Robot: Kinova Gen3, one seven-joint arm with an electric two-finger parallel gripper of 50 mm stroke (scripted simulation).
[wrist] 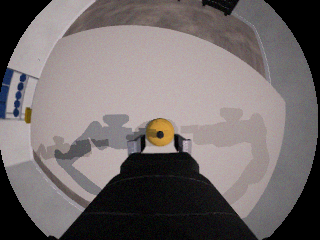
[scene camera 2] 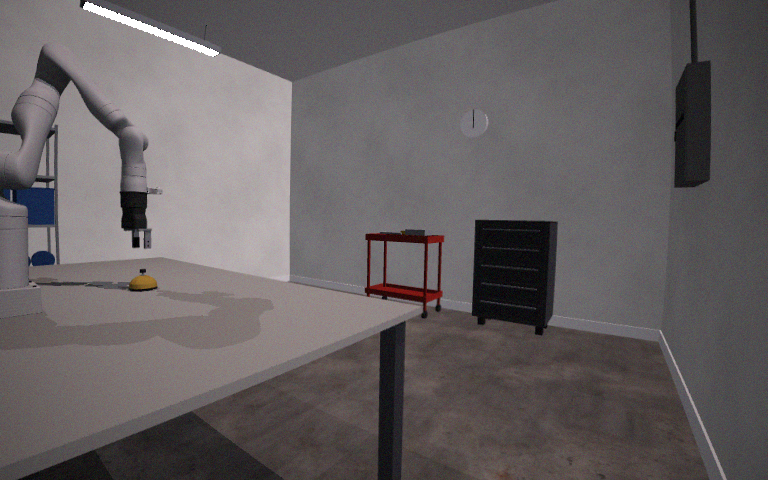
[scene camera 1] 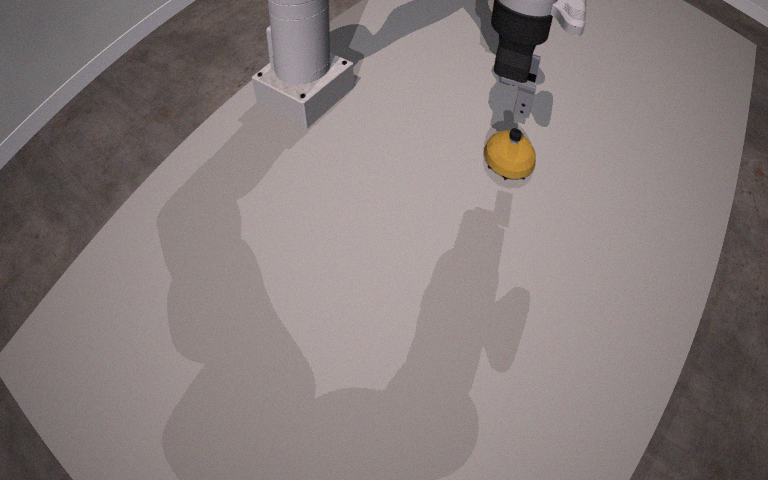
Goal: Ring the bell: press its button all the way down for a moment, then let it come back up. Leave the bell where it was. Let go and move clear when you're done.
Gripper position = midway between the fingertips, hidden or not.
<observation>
I see my gripper (scene camera 1: pixel 523 100) and a yellow dome bell (scene camera 1: pixel 516 160).
My gripper is seen too in the wrist view (wrist: pixel 159 140) and in scene camera 2 (scene camera 2: pixel 141 248).
</observation>
